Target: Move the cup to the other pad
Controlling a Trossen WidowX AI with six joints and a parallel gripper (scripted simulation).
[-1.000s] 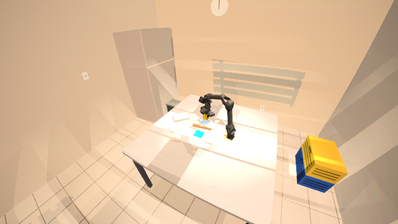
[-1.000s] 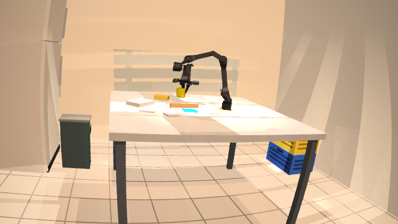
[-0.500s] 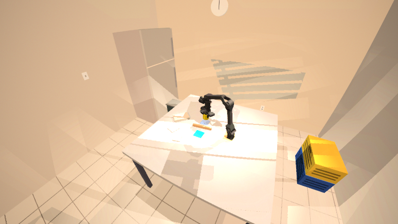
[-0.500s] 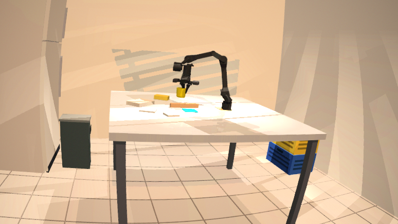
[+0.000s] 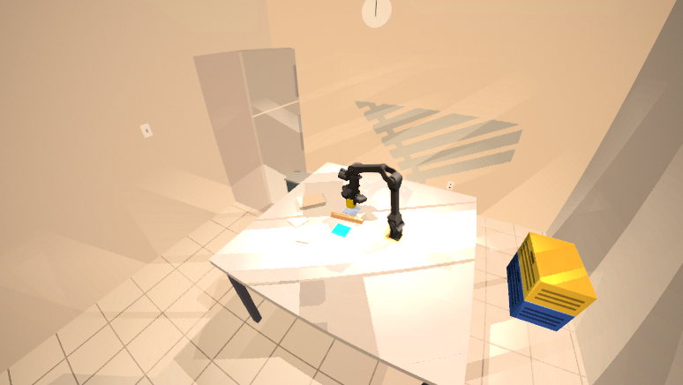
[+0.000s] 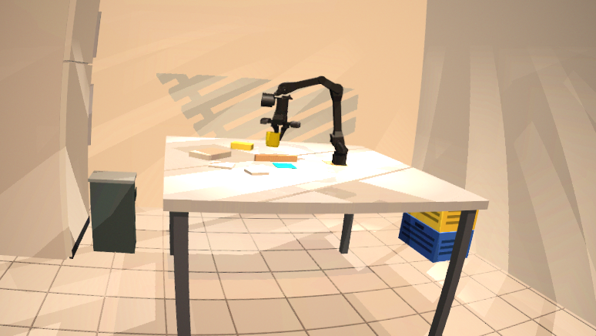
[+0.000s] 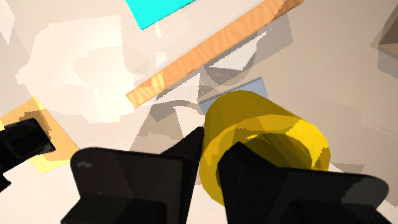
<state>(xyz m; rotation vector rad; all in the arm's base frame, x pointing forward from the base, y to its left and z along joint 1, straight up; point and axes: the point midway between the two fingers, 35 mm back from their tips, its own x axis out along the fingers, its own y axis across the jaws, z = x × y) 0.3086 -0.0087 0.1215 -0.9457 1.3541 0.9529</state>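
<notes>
My gripper tip is 1 cm short of the wooden block, 6 cm to the right of it and 8 cm above it. Round my gripper tip: yellow block (17 cm ahead, 22 cm to the right, 7 cm below); then yellow cup (2 cm ahead, 1 cm to the right).
</notes>
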